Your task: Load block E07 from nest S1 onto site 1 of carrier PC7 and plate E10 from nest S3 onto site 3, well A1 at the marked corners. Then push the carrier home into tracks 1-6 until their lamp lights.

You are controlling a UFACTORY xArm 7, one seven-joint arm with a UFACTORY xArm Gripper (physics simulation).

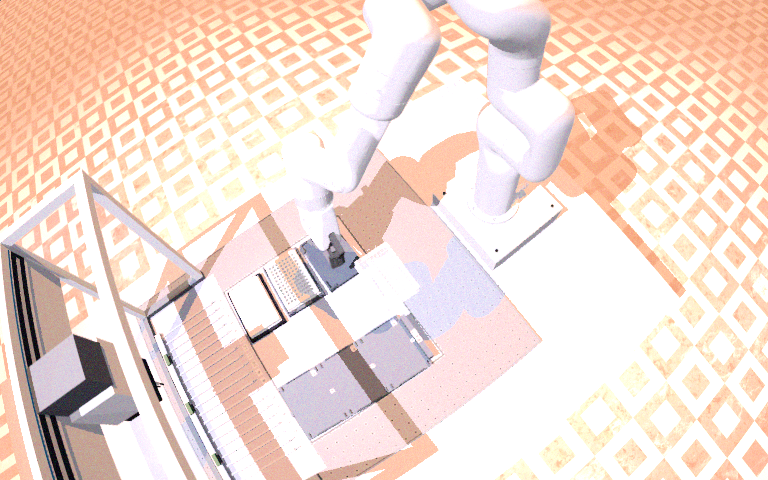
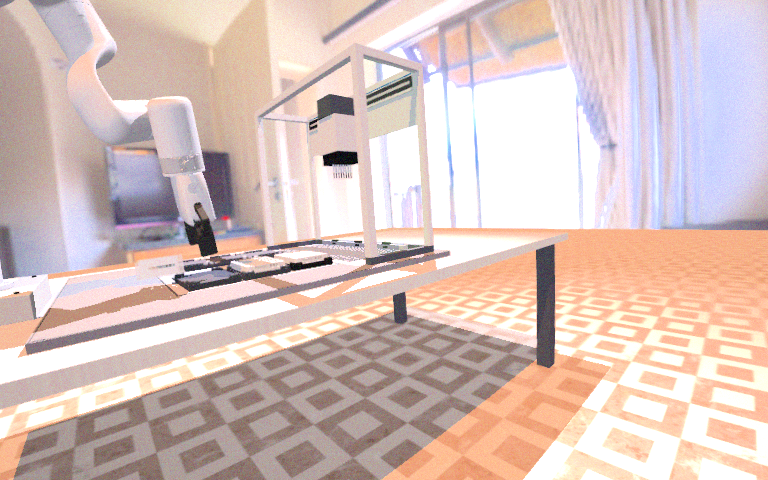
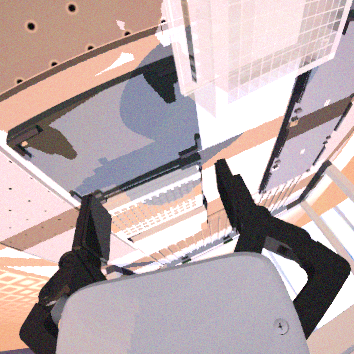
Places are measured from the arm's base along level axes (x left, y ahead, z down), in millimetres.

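Where they show: gripper, between the fingertips: (image 1: 327, 251) (image 2: 203, 249) (image 3: 157, 189); arm's base, origin of its link: (image 1: 492, 200).
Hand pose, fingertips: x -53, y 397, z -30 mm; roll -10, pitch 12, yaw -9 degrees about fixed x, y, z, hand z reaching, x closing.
Observation:
Things, the pixels of their top centre, and the offset from my fingertips.
- bare dark nest, centre of its top: (image 3: 123, 147) (image 2: 205, 273) (image 1: 330, 255) dx -13, dy -2, dz +49 mm
- plain-topped white piece, centre of its top: (image 3: 173, 234) (image 1: 253, 305) (image 2: 299, 254) dx +18, dy +213, dz +41 mm
- long grey carrier, centre of its top: (image 3: 323, 135) (image 1: 353, 376) (image 2: 224, 252) dx +264, dy +71, dz +37 mm
My gripper (image 1: 336, 261) (image 2: 207, 249) (image 3: 157, 189) is open and empty, above a bare dark nest (image 1: 320, 264) (image 2: 206, 277) (image 3: 100, 145). Beside that nest, a white piece with a grid of holes (image 1: 288, 277) (image 2: 257, 264) (image 3: 150, 215) sits in the middle nest. A plain-topped white piece (image 1: 253, 305) (image 2: 303, 257) (image 3: 172, 234) sits in the nest nearest the tracks. Labels and corner marks are too small to read. The long grey carrier (image 1: 317, 407) (image 3: 305, 137) lies flat outside the tracks (image 1: 226, 362), with no labware on its visible sites. I cannot tell whether any lamp is lit.
A pale gridded, partly see-through piece (image 1: 386, 271) (image 3: 260, 45) lies between the bare nest and the carrier's near end. A gantry frame (image 1: 96, 237) (image 2: 362, 158) with a pipetting head (image 1: 67, 373) (image 2: 334, 133) stands over the tracks.

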